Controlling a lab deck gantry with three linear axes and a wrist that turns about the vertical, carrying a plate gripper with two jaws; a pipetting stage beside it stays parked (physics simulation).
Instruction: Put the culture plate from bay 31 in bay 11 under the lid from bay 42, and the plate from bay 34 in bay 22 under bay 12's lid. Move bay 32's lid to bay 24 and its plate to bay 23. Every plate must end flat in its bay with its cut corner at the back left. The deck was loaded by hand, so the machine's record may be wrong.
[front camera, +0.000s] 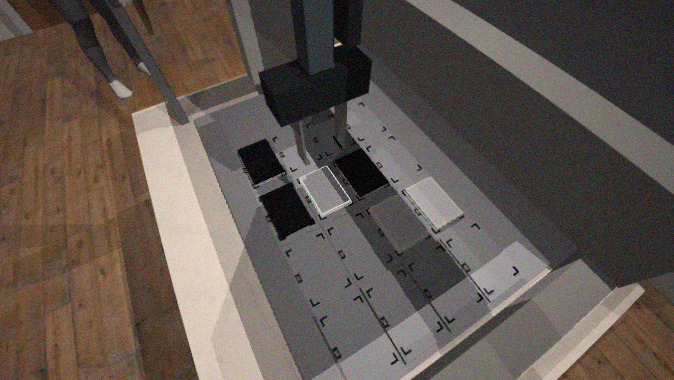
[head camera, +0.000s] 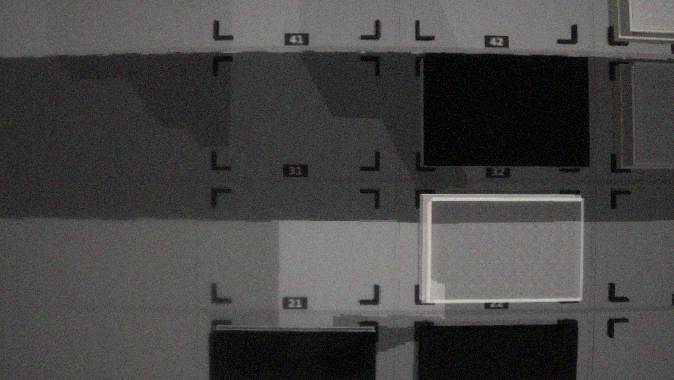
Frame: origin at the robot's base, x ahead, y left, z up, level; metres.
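Seen in the pictures: gripper, fingertip midpoint: (front camera: 321, 150); robot's base, origin of the base link: (front camera: 238, 153).
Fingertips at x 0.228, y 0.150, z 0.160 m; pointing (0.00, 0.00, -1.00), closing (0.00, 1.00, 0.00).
Pixels of each thing's top centre, then the offset from my fingertips to it.
- black-topped piece, middle of its top: (front camera: 259, 159) 0.164 m back, 0.107 m right, 0.143 m down
- third black piece, middle of its top: (head camera: 509, 109) (front camera: 360, 170) 0.000 m ahead, 0.107 m left, 0.143 m down
- greyish clear plate, middle of its top: (front camera: 398, 220) 0.164 m ahead, 0.107 m left, 0.146 m down
- pale plate, middle of its top: (front camera: 433, 200) 0.164 m ahead, 0.214 m left, 0.146 m down
My gripper (front camera: 323, 154) is open and empty, its two jaws pointing down just beyond the clear plate in the front view; it does not show in the head view. The clear plate (front camera: 325, 191) (head camera: 505, 260) lies in bay 22, no dark lid on it; its cut corner is not clear. A black-topped piece (front camera: 261, 161) (head camera: 292, 355) with a thin pale edge is in bay 11. Another black piece (front camera: 287, 211) (head camera: 497, 352) is in bay 12. A third black piece (front camera: 361, 171) (head camera: 505, 110) covers bay 32. What lies under the black tops is hidden. Bay 31 holds no plate.
A greyish clear plate (front camera: 400, 223) (head camera: 652, 115) is in bay 33, and a pale plate (front camera: 434, 204) (head camera: 652, 17) lies beside it in bay 43. A pale raised border (front camera: 165, 150) runs along the deck's left side. A gantry beam crosses the right of the front view.
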